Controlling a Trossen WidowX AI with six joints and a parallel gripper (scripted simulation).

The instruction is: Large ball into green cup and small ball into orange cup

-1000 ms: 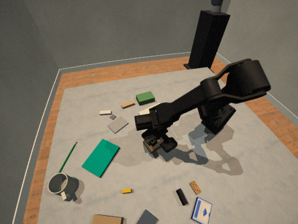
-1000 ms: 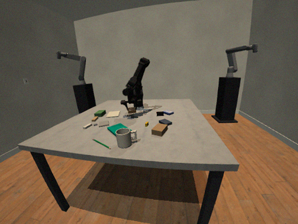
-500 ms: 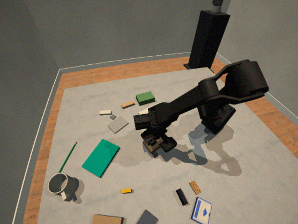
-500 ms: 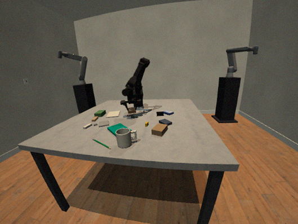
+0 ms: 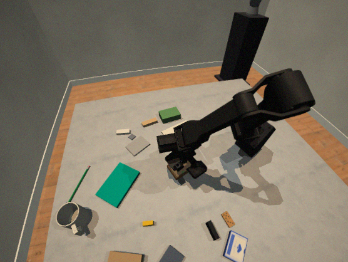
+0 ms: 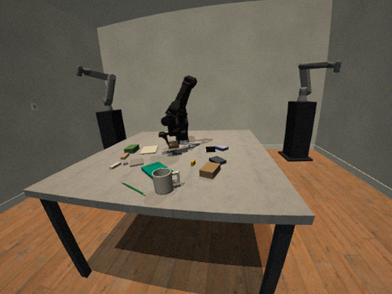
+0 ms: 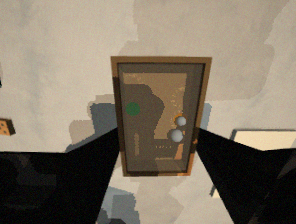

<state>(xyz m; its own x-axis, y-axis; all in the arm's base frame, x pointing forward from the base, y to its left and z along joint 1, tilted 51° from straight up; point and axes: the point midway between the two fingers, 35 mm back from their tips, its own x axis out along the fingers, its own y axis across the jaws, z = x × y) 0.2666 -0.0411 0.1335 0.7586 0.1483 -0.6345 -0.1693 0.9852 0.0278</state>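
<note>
Right now my hand is 3 cm above the wooden puzzle and 1 cm short of it. Also, from my hand: yellow block 20 cm ahead, 16 cm to the left, 8 cm below; black block 26 cm to the left, 7 cm below, 1 cm behind; cream pad 22 cm to the right, 9 cm below, 6 cm behind.
</note>
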